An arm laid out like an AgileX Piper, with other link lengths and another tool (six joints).
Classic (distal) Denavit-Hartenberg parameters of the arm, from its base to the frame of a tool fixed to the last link. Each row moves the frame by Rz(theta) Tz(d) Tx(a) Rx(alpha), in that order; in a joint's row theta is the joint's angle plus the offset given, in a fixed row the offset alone. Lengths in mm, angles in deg.
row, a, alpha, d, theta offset
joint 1, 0, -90, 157.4, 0
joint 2, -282.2, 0, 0, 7.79
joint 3, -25.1, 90, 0, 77.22
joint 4, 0, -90, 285.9, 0
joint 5, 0, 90, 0, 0
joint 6, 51.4, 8.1, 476.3, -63.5
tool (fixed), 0, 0, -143.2, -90
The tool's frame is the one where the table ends.
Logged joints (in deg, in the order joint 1, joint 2, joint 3, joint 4, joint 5, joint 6), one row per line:
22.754 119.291 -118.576 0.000 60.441 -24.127
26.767 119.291 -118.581 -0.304 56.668 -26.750
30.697 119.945 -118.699 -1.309 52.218 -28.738
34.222 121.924 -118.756 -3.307 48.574 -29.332
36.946 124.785 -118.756 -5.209 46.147 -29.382
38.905 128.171 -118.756 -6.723 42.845 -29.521
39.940 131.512 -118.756 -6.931 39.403 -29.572
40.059 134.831 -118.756 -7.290 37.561 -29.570
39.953 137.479 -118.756 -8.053 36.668 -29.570
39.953 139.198 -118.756 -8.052 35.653 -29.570
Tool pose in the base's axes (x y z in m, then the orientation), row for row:
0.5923 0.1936 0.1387 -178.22 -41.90 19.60
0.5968 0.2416 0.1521 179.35 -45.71 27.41
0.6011 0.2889 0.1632 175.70 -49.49 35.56
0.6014 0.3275 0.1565 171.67 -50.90 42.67
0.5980 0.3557 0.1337 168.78 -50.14 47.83
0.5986 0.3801 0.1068 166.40 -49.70 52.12
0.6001 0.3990 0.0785 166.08 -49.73 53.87
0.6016 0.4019 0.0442 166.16 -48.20 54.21
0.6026 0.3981 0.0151 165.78 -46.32 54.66
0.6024 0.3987 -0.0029 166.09 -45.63 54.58
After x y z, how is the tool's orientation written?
As angles about the fixed x, y, z axes (roll, pitch, yaw), in degrees.
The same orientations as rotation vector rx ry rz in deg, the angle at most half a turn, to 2 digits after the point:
-157.98 -28.26 -60.12
-152.88 -36.90 -64.61
-147.59 -44.53 -69.41
-144.44 -50.72 -71.87
-143.25 -55.81 -71.79
-141.89 -59.93 -72.04
-140.63 -61.72 -71.83
-141.51 -63.00 -70.14
-142.89 -64.44 -68.45
-143.27 -64.85 -67.50

